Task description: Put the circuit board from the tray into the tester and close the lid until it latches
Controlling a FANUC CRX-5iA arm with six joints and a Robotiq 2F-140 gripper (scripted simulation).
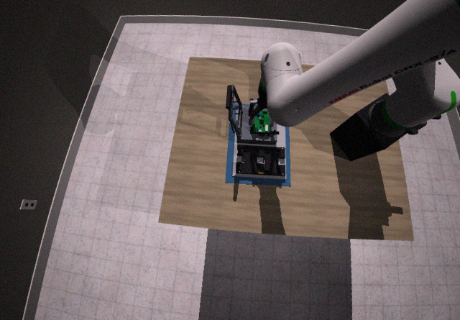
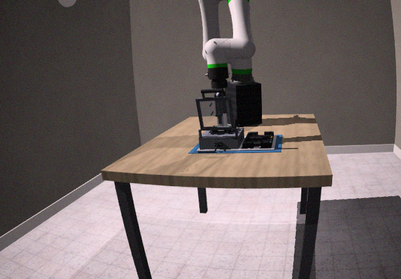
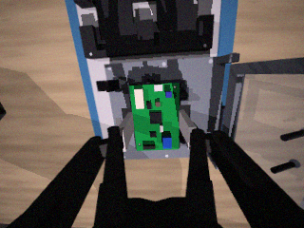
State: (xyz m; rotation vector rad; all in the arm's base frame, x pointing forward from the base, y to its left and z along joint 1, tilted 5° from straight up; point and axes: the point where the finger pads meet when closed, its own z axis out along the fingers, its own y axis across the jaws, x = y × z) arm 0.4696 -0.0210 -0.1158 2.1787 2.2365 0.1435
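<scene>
Now: hand 20 mm above the green circuit board. Round my hand: lid: 120 mm ahead, 80 mm above; then tester: 30 mm ahead, 40 mm to the left, 10 mm above.
</scene>
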